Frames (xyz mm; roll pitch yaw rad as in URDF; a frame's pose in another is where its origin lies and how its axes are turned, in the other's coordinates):
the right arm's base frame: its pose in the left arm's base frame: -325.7 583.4 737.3 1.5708 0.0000 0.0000
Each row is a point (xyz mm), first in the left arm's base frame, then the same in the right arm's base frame.
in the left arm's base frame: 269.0 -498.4 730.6
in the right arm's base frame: 594.7 -6.7 1081.8
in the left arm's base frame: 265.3 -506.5 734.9
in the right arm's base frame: 591.0 -2.4 1089.9
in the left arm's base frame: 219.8 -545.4 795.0
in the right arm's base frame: 545.5 57.7 1128.8
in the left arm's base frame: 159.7 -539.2 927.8
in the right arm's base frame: 485.4 190.5 1122.6
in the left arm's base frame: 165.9 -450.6 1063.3
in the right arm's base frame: 491.6 326.0 1034.0
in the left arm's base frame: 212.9 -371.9 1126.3
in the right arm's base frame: 538.6 389.0 955.3
